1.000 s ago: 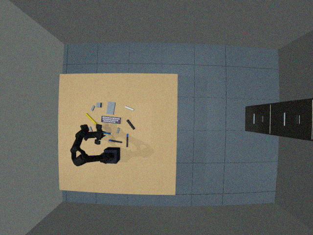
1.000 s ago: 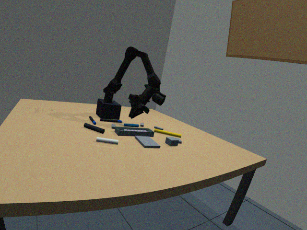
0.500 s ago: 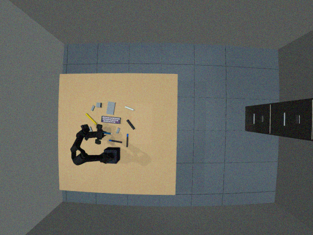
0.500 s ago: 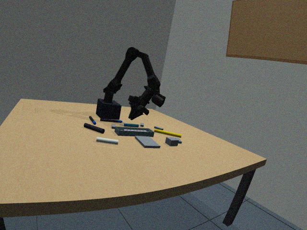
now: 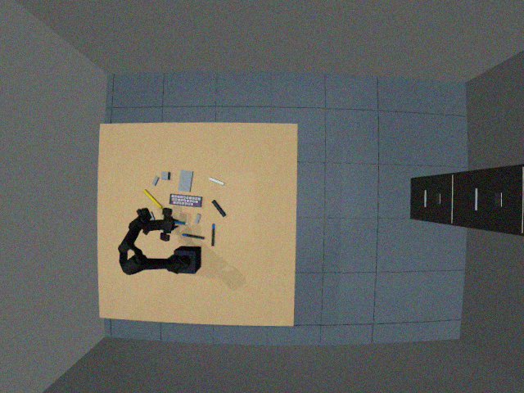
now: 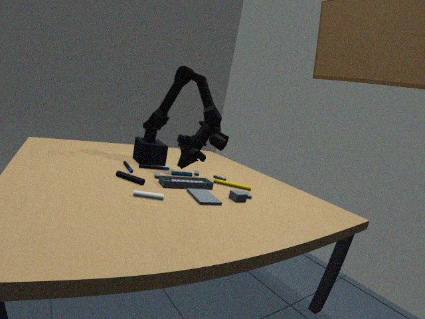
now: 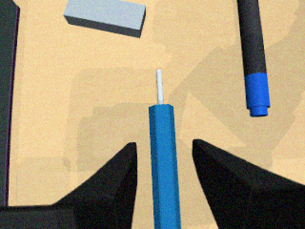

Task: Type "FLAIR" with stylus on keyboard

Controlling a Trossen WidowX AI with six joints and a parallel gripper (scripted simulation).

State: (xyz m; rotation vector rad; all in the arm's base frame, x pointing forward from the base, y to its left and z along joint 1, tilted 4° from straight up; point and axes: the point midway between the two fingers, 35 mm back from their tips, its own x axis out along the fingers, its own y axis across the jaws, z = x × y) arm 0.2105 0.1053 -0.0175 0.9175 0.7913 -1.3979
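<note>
My gripper tip is 20 mm to the left of the blue stylus and 30 mm above it. Also, from my gripper tip: black cylinder: 110 mm ahead, 240 mm to the right, 20 mm below; yellow cylinder: 140 mm ahead, 190 mm to the left, 30 mm below; small grey block: 30 mm ahead, 110 mm to the right, 30 mm below.
</note>
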